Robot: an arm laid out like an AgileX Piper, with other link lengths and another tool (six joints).
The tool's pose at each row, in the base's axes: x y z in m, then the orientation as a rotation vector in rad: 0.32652 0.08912 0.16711 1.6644 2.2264 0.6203; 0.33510 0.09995 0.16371 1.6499 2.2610 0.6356; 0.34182 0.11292 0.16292 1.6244 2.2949 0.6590; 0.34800 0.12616 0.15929 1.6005 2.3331 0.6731; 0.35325 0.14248 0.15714 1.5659 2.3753 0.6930; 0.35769 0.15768 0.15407 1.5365 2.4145 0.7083; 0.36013 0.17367 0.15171 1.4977 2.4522 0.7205; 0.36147 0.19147 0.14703 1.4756 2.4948 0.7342; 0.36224 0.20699 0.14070 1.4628 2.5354 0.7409; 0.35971 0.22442 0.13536 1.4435 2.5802 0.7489; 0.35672 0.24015 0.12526 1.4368 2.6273 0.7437; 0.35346 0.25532 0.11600 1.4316 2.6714 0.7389; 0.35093 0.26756 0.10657 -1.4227 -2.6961 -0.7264; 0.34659 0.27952 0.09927 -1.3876 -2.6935 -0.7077; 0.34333 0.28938 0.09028 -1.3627 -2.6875 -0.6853; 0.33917 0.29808 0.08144 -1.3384 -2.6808 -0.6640
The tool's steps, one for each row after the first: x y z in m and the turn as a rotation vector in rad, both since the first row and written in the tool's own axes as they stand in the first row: 0.00781 0.00801 0.00879 0.0071 0.0273 -0.0157; 0.01826 0.01629 0.01480 0.0064 0.0561 -0.0368; 0.02907 0.02277 0.02305 0.0131 0.0833 -0.0588; 0.04312 0.02995 0.03008 0.0160 0.1142 -0.0873; 0.05632 0.03572 0.03734 0.0215 0.1422 -0.1120; 0.07086 0.04039 0.04317 0.0244 0.1661 -0.1425; 0.08740 0.04340 0.05077 0.0363 0.1978 -0.1623; 0.10189 0.04456 0.05916 0.0534 0.2263 -0.1765; 0.11918 0.04394 0.06543 0.0704 0.2573 -0.1948; 0.13487 0.04014 0.07532 0.0984 0.2851 -0.2070; 0.15011 0.03640 0.08427 0.1250 0.3115 -0.2173; 0.16234 0.03248 0.09323 0.1506 0.3325 -0.2248; 0.17488 0.02807 0.09944 0.1705 0.3502 -0.2402; 0.18505 0.02319 0.10728 0.1922 0.3638 -0.2499; 0.19437 0.01737 0.11437 0.2134 0.3776 -0.2591
